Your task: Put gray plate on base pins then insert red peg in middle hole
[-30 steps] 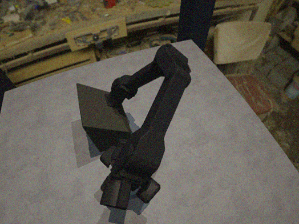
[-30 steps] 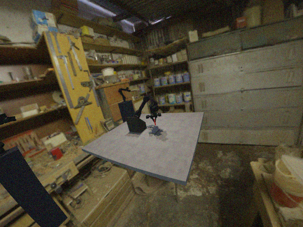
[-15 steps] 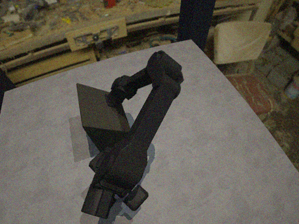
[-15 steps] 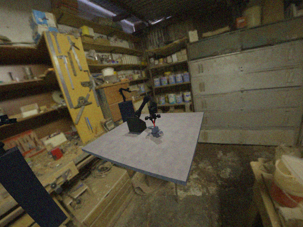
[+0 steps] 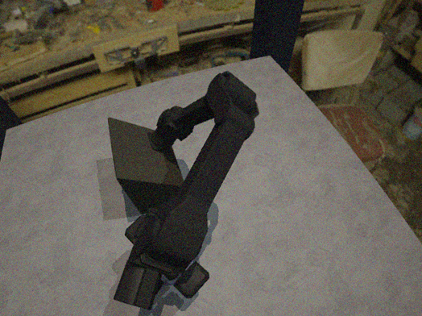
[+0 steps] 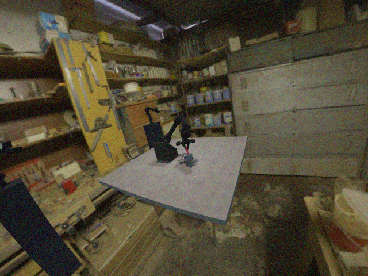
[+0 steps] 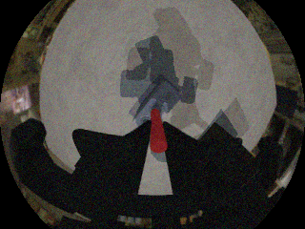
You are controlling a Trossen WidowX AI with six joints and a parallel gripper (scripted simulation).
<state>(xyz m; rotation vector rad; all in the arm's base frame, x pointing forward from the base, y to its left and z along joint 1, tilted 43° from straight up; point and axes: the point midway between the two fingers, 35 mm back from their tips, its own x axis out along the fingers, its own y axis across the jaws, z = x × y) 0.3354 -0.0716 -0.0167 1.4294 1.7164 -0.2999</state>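
My gripper tip is 7 cm above the gray plate. Also, from my gripper tip: base: 10 cm below; then red peg: right at my gripper tip.
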